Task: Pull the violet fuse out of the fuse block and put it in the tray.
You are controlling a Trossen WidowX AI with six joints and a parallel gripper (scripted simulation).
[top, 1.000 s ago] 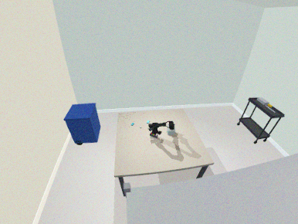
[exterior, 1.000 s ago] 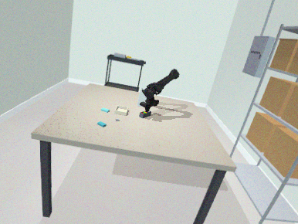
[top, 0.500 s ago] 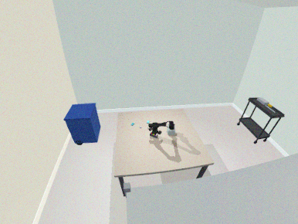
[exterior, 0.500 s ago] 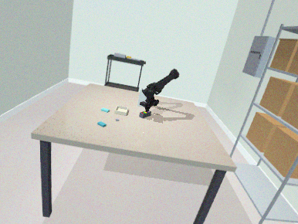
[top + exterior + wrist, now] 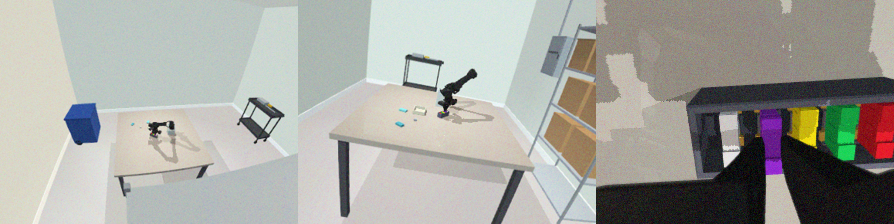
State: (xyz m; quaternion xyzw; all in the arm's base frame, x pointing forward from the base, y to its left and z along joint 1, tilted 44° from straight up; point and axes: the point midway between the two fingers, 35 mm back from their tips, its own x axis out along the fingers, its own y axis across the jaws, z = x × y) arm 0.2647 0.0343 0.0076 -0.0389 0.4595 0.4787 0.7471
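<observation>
My gripper tip is 220 mm to the left of the shallow beige tray and 40 mm above it. Also, from my gripper tip: grey bit: 240 mm to the right, 190 mm ahead, 40 mm below.
</observation>
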